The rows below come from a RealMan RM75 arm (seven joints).
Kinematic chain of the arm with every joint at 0, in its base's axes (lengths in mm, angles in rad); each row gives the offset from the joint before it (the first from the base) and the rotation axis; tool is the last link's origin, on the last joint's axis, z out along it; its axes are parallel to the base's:
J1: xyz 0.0 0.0 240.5 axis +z
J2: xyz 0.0 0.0 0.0 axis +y
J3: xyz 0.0 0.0 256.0 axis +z
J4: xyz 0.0 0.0 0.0 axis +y
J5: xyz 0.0 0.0 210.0 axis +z
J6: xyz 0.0 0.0 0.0 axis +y
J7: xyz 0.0 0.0 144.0 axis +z
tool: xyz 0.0 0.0 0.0
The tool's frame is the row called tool.
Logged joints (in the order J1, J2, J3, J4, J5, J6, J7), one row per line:
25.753 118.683 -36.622 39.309 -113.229 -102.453 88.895
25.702 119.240 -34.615 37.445 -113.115 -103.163 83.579
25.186 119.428 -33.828 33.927 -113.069 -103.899 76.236
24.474 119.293 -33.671 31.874 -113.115 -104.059 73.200
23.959 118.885 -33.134 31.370 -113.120 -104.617 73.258
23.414 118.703 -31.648 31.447 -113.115 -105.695 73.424
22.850 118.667 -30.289 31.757 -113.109 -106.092 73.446
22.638 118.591 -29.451 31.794 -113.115 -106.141 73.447
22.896 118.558 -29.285 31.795 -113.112 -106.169 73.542
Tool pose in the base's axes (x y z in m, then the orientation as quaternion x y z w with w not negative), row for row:
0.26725 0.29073 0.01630 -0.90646 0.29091 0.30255 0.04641
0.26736 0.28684 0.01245 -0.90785 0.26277 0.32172 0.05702
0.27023 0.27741 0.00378 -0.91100 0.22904 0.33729 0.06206
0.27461 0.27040 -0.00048 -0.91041 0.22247 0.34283 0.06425
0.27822 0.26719 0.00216 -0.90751 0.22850 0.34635 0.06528
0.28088 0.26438 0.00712 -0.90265 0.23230 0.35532 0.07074
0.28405 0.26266 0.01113 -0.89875 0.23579 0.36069 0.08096
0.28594 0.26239 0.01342 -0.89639 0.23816 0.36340 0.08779
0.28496 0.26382 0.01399 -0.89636 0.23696 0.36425 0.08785
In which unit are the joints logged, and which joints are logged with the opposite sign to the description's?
The joints are logged in degrees. Opposite sign: J4.
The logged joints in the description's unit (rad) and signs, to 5 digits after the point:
0.44947 2.07141 -0.63917 -0.68607 -1.97622 -1.78814 1.55151
0.44858 2.08113 -0.60415 -0.65354 -1.97423 -1.80053 1.45873
0.43958 2.08441 -0.59041 -0.59214 -1.97343 -1.81338 1.33057
0.42715 2.08206 -0.58767 -0.55631 -1.97423 -1.81617 1.27758
0.41816 2.07493 -0.57830 -0.54751 -1.97432 -1.82591 1.27859
0.40865 2.07176 -0.55236 -0.54885 -1.97423 -1.84473 1.28149
0.39881 2.07113 -0.52864 -0.55426 -1.97412 -1.85165 1.28187
0.39511 2.06980 -0.51402 -0.55491 -1.97423 -1.85251 1.28189
0.39961 2.06923 -0.51112 -0.55493 -1.97418 -1.85300 1.28355

